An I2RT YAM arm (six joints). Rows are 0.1 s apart.
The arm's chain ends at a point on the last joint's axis. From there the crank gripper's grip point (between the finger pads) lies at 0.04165 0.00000 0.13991 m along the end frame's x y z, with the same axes.
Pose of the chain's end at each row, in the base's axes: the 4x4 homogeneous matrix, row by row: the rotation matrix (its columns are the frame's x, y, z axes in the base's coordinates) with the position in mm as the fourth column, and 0 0 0 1 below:
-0.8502 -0.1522 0.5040 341.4; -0.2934 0.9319 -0.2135 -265.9; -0.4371 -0.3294 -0.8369 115.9; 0 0 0 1
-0.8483 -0.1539 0.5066 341.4; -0.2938 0.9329 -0.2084 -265.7; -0.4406 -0.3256 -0.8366 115.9; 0 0 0 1
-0.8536 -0.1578 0.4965 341.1; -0.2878 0.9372 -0.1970 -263.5; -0.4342 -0.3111 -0.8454 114.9; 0 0 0 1
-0.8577 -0.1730 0.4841 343.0; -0.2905 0.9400 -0.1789 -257.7; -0.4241 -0.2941 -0.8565 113.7; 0 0 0 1
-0.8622 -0.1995 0.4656 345.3; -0.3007 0.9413 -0.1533 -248.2; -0.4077 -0.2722 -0.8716 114.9; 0 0 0 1
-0.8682 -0.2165 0.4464 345.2; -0.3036 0.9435 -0.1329 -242.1; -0.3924 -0.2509 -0.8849 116.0; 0 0 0 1
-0.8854 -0.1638 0.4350 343.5; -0.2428 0.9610 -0.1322 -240.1; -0.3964 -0.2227 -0.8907 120.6; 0 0 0 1
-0.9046 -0.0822 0.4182 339.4; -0.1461 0.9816 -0.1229 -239.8; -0.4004 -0.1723 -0.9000 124.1; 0 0 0 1
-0.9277 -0.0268 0.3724 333.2; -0.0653 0.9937 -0.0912 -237.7; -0.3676 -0.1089 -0.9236 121.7; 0 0 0 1
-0.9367 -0.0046 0.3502 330.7; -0.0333 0.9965 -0.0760 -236.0; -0.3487 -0.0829 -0.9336 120.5; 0 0 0 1
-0.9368 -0.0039 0.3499 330.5; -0.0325 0.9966 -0.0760 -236.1; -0.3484 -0.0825 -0.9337 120.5; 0 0 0 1
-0.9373 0.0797 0.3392 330.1; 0.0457 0.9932 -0.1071 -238.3; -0.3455 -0.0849 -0.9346 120.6; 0 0 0 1
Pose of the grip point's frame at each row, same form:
-0.8502 -0.1522 0.5040 376.5; -0.2934 0.9319 -0.2135 -308.0; -0.4371 -0.3294 -0.8369 -19.4; 0 0 0 1
-0.8483 -0.1539 0.5066 376.9; -0.2938 0.9329 -0.2084 -307.1; -0.4406 -0.3256 -0.8366 -19.5; 0 0 0 1
-0.8536 -0.1578 0.4965 375.0; -0.2878 0.9372 -0.1970 -303.0; -0.4342 -0.3111 -0.8454 -21.5; 0 0 0 1
-0.8577 -0.1730 0.4841 375.0; -0.2905 0.9400 -0.1789 -294.8; -0.4241 -0.2941 -0.8565 -23.8; 0 0 0 1
-0.8622 -0.1995 0.4656 374.5; -0.3007 0.9413 -0.1533 -282.2; -0.4077 -0.2722 -0.8716 -24.0; 0 0 0 1
-0.8682 -0.2165 0.4464 371.5; -0.3036 0.9435 -0.1329 -273.3; -0.3924 -0.2509 -0.8849 -24.1; 0 0 0 1
-0.8854 -0.1638 0.4350 367.5; -0.2428 0.9610 -0.1322 -268.7; -0.3964 -0.2227 -0.8907 -20.5; 0 0 0 1
-0.9046 -0.0822 0.4182 360.2; -0.1461 0.9816 -0.1229 -263.1; -0.4004 -0.1723 -0.9000 -18.5; 0 0 0 1
-0.9277 -0.0268 0.3724 346.7; -0.0653 0.9937 -0.0912 -253.2; -0.3676 -0.1089 -0.9236 -22.8; 0 0 0 1
-0.9367 -0.0046 0.3502 340.7; -0.0333 0.9965 -0.0760 -248.0; -0.3487 -0.0829 -0.9336 -24.6; 0 0 0 1
-0.9368 -0.0039 0.3499 340.4; -0.0325 0.9966 -0.0760 -248.1; -0.3484 -0.0825 -0.9337 -24.6; 0 0 0 1
-0.9373 0.0797 0.3392 338.5; 0.0457 0.9932 -0.1071 -251.4; -0.3455 -0.0849 -0.9346 -24.5; 0 0 0 1

